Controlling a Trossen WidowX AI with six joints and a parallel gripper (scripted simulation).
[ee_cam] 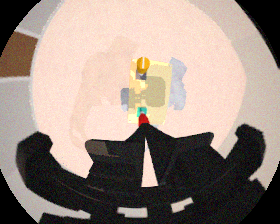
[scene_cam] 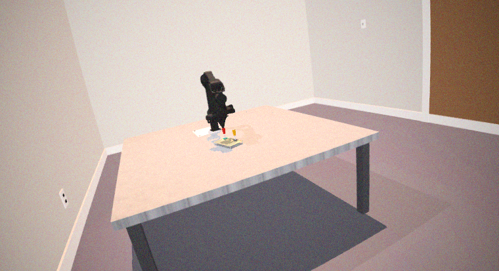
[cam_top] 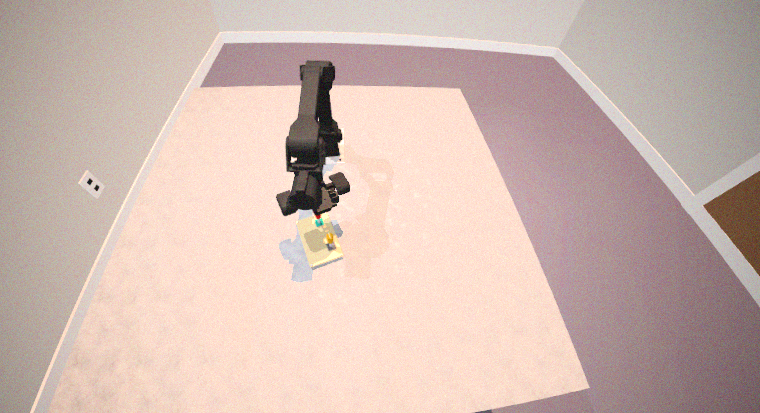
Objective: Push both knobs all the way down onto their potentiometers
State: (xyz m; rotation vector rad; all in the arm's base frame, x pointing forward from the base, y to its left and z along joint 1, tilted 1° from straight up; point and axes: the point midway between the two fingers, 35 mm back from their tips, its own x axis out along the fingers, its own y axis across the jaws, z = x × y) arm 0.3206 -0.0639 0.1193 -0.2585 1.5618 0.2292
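My gripper tip is now 2 cm above the red knob. Also, from my gripper tip: orange knob 8 cm ahead, 3 cm to the left, 2 cm below.
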